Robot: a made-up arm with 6 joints. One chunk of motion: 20 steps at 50 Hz.
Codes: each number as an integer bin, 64 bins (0 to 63) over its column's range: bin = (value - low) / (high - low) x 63, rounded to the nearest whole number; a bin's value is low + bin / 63 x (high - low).
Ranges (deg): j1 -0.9..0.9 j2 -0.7..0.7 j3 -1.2..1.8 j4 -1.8..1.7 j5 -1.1..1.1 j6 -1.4..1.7
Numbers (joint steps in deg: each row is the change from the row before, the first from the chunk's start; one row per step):
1: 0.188 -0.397 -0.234 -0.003 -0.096 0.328
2: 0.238 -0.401 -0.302 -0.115 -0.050 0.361
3: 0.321 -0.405 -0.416 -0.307 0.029 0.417
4: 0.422 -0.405 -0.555 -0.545 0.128 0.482
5: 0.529 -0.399 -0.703 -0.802 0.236 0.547
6: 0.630 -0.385 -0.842 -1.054 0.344 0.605
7: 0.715 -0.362 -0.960 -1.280 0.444 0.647
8: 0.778 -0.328 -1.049 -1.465 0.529 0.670
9: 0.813 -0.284 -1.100 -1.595 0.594 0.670
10: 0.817 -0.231 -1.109 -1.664 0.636 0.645
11: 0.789 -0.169 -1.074 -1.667 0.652 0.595
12: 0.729 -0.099 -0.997 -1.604 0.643 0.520
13: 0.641 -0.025 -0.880 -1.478 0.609 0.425
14: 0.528 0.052 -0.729 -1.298 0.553 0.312
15: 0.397 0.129 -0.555 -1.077 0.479 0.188
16: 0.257 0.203 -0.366 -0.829 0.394 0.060
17: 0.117 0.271 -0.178 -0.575 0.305 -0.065
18: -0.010 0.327 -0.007 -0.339 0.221 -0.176
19: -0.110 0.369 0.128 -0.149 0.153 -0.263
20: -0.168 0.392 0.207 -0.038 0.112 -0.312
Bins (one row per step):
1: 38 14 20 32 29 35
2: 40 13 19 30 30 36
3: 43 13 16 27 32 37
4: 46 13 14 23 35 38
5: 50 14 10 18 38 40
6: 54 14 8 13 41 41
7: 57 15 5 9 44 42
8: 59 17 3 6 47 42
9: 60 19 2 4 49 42
10: 60 21 2 2 50 42
11: 59 24 3 2 50 41
12: 57 27 4 4 50 39
13: 54 30 7 6 49 37
14: 50 34 10 9 47 35
15: 45 37 14 13 45 32
16: 40 41 18 17 43 30
17: 36 44 21 22 40 27
18: 31 46 25 26 38 25
19: 28 48 28 30 36 23
20: 26 49 30 32 35 22

